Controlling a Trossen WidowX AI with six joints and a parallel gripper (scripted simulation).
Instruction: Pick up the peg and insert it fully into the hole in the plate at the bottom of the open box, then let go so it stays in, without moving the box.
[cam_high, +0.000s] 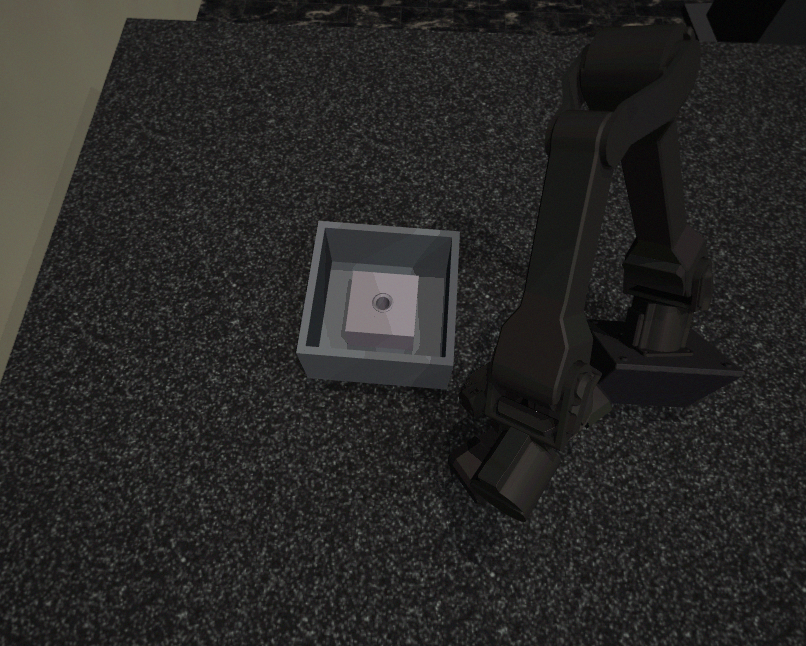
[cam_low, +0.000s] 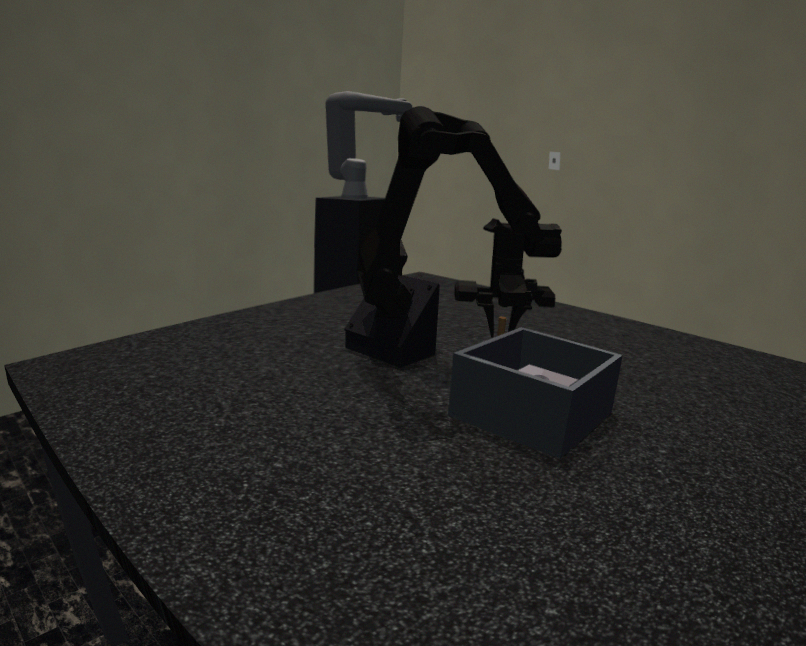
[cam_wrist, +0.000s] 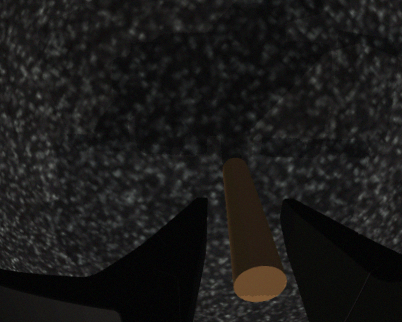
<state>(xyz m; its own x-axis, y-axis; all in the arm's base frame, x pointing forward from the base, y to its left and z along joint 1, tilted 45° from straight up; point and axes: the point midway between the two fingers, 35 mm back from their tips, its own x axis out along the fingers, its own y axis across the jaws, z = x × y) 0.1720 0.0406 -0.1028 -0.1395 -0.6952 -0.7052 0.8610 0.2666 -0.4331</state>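
The plate is 150 mm ahead of my hand, 200 mm to the right of it and 30 mm below it. The rest, counted from my hand: box: 150 mm ahead, 200 mm to the right, 50 mm below; peg: 40 mm below.
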